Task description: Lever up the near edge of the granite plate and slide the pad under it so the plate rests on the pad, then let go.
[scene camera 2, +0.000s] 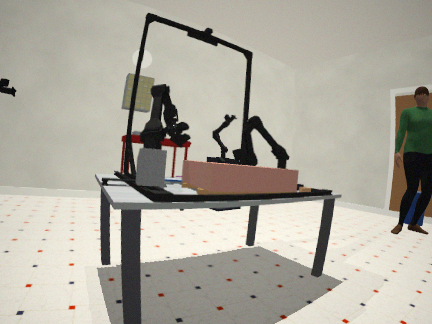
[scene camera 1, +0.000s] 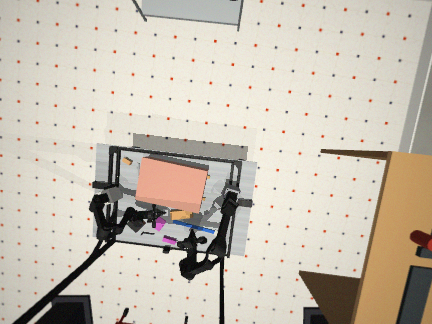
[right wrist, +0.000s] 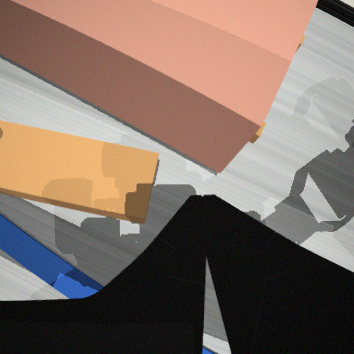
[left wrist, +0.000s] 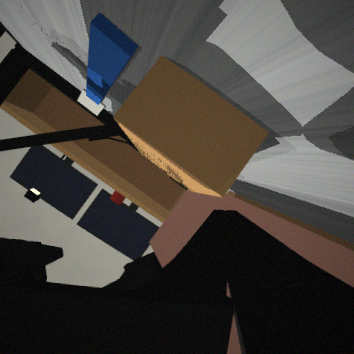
The left gripper [left wrist: 222,220] is shut and touches a granite plate [scene camera 1: 162,182]. The right gripper [right wrist: 201,206] is shut and holds nothing. Also in view: a blue bar [right wrist: 51,268].
